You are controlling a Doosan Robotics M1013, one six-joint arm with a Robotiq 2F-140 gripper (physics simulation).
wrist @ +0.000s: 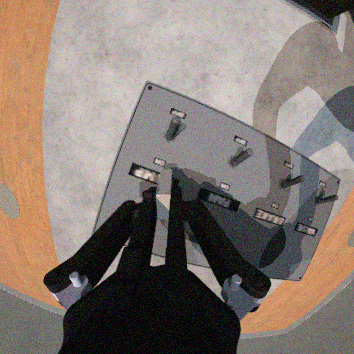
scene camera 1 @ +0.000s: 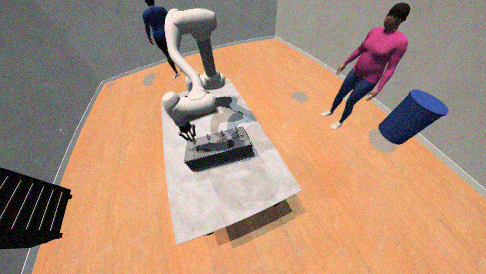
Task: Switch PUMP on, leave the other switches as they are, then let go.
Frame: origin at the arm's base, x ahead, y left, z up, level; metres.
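Seen in the pictures: gripper, fingertip midpoint: [wrist: 166, 179] [scene camera 1: 194, 143].
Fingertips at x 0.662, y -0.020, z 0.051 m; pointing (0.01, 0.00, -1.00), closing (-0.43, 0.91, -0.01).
Observation:
Pixels of each thing's top centre, then the offset from my fingertips to it. "spot": a spot on its surface instead. Level surfaces: height alone.
- PUMP lever at its top centre: [wrist: 171, 129] 0.020 m right, 0.062 m back, 0.021 m down
- PUMP name plate at a spot on its surface: [wrist: 144, 173] spot: 0.032 m right, 0.022 m ahead, 0.036 m down
- pale table at its surface level: 0.147 m down
The grey switch panel [scene camera 1: 220, 159] [wrist: 135, 120] lies on the table. In the wrist view four levers stand on it in a row. The PUMP lever [wrist: 173, 128] is at the left end, between its upper label and its lower label [wrist: 159, 161]; its exact tilt is hard to tell. The PUMP name plate [wrist: 144, 173] is below. The other levers [wrist: 241, 156] [wrist: 292, 180] [wrist: 327, 197] stand to the right. My gripper [scene camera 1: 191, 138] [wrist: 166, 179] is shut and empty. Its fingertips appear over the panel beside the PUMP name plate, apart from the PUMP lever; their height is unclear.
The pale table [scene camera 1: 192, 210] carries the panel. A person in pink [scene camera 1: 381, 52] and a blue barrel [scene camera 1: 410, 120] stand to the right. A person in blue [scene camera 1: 156, 22] stands behind the arm. A black rack-like structure is at the left. Shadows fall across the panel.

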